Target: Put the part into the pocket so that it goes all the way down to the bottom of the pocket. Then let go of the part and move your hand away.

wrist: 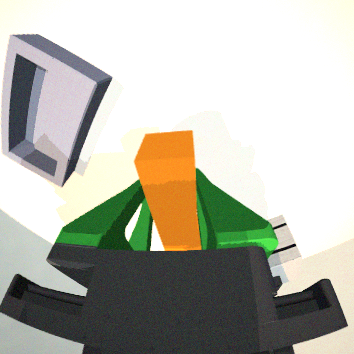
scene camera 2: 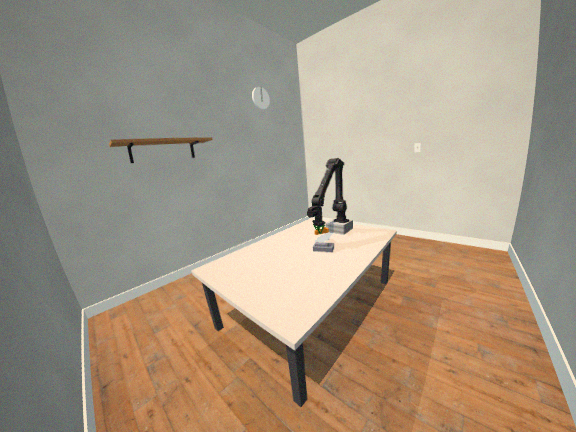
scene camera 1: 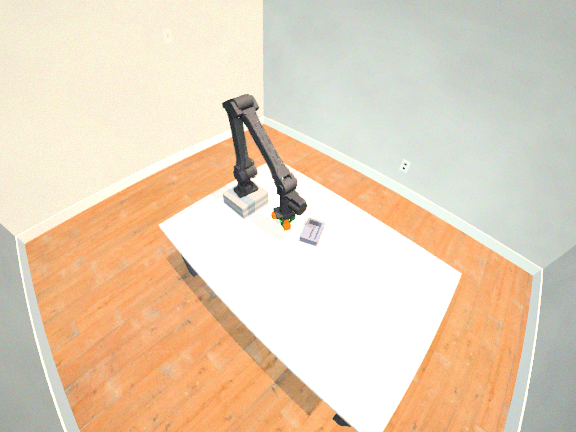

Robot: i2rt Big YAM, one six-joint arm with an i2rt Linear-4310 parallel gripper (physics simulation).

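Places are measured from the arm's base along level axes (x ahead, y left, z up), in centimetres.
Pixels of known places: gripper, fingertip midpoint: (wrist: pixel 173 175) (scene camera 2: pixel 319 233) (scene camera 1: pixel 284 224); arm's base at its link origin: (scene camera 2: pixel 341 221) (scene camera 1: pixel 246 190).
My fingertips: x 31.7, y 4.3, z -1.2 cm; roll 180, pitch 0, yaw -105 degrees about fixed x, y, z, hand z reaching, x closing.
Observation:
For each thing: its middle in the pictures, then the offset to it from my fingertips. Level surfaces: height alone.
- orange part at the middle of its body: (wrist: pixel 195 205) (scene camera 1: pixel 280 220) (scene camera 2: pixel 320 230) dx -2.3, dy -0.9, dz +1.3 cm
- grey-lilac block with the pocket, body centre: (wrist: pixel 45 118) (scene camera 1: pixel 312 231) (scene camera 2: pixel 323 246) dx +7.7, dy +11.8, dz -5.2 cm
- white table at its surface level: dz -7.0 cm
The orange part (scene camera 1: pixel 286 226) (scene camera 2: pixel 316 232) (wrist: pixel 167 172) is held between the green fingers of my gripper (scene camera 1: pixel 283 221) (scene camera 2: pixel 319 228) (wrist: pixel 173 175), which is shut on it. In the wrist view one end of the part sticks out past the fingertips, and the gripper body hides the rest. The grey-lilac block with the pocket (scene camera 1: pixel 309 242) (scene camera 2: pixel 323 248) (wrist: pixel 87 125) lies on the table. The part is outside the pocket, above the table and apart from the block. In the wrist view the block is at the upper left, turned at an angle to the part.
The arm stands on a grey striped base box (scene camera 1: pixel 244 203) (scene camera 2: pixel 343 227) (wrist: pixel 286 245) at one end of the white table (scene camera 1: pixel 350 300) (scene camera 2: pixel 280 290). The pocket block is beyond the gripper from that box. A wooden shelf (scene camera 2: pixel 162 142) is on the wall, far from the arm.

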